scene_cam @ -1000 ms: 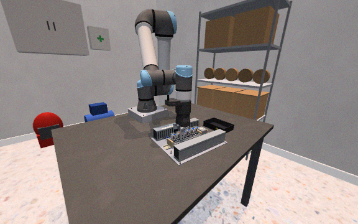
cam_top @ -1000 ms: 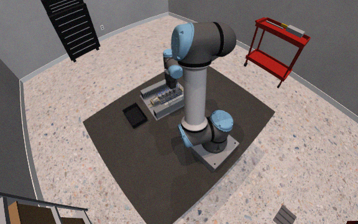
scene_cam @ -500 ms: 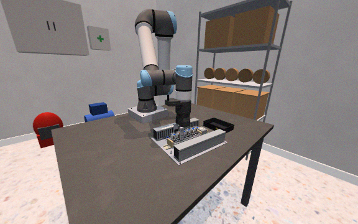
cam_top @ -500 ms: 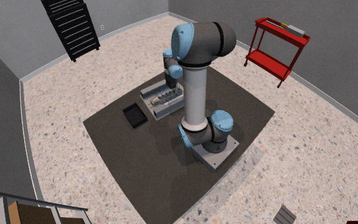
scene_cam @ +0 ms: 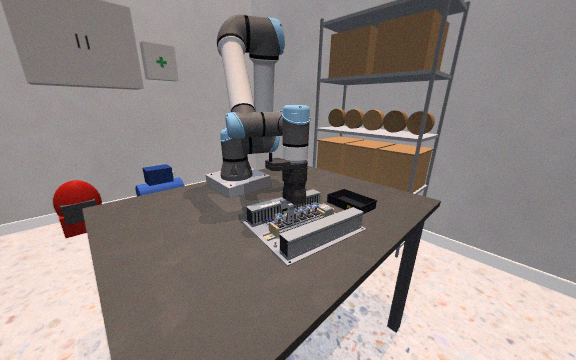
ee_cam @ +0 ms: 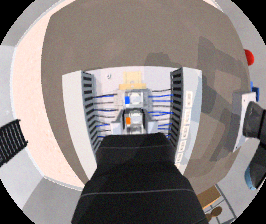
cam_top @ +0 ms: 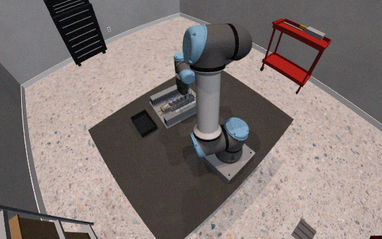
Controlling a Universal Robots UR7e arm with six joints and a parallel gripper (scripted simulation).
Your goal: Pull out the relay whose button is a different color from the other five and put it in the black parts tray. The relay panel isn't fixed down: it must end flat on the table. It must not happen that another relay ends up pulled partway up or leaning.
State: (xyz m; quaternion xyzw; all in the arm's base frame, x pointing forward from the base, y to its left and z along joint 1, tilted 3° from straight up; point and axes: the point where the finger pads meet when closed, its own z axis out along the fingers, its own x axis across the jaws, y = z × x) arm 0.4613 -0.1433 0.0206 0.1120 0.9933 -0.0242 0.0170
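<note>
Now: the relay 1 cm below my hand. From my hand the other things lie so: black parts tray (5 cm ahead, 33 cm to the left, 4 cm below); then relay panel (2 cm ahead, 7 cm to the left, 3 cm below).
</note>
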